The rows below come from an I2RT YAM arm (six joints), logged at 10 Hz.
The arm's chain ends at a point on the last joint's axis. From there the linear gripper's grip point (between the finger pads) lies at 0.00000 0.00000 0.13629 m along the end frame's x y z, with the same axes.
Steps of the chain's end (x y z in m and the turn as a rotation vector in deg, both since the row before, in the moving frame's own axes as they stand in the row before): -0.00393, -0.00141, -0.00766, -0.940, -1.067, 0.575; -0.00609, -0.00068, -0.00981, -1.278, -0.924, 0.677; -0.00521, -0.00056, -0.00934, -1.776, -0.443, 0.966; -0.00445, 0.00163, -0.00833, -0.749, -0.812, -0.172; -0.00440, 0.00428, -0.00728, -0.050, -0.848, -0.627; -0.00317, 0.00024, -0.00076, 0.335, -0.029, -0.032; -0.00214, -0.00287, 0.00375, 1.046, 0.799, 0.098; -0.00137, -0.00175, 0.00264, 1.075, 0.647, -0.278; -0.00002, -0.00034, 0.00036, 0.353, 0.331, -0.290; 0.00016, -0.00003, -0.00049, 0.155, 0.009, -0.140; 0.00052, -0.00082, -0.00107, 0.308, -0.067, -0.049
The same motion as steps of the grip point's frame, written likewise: -0.00648, 0.00081, -0.00770, -0.940, -1.067, 0.575; -0.00831, 0.00235, -0.00986, -1.278, -0.924, 0.677; -0.00630, 0.00365, -0.00941, -1.776, -0.443, 0.966; -0.00638, 0.00341, -0.00836, -0.749, -0.812, -0.172; -0.00642, 0.00441, -0.00729, -0.050, -0.848, -0.627; -0.00324, -0.00056, -0.00076, 0.335, -0.029, -0.032; -0.00024, -0.00536, 0.00371, 1.046, 0.799, 0.098; 0.00016, -0.00431, 0.00261, 1.075, 0.647, -0.278; 0.00077, -0.00118, 0.00036, 0.353, 0.331, -0.290; 0.00018, -0.00040, -0.00049, 0.155, 0.009, -0.140; 0.00036, -0.00155, -0.00107, 0.308, -0.067, -0.049
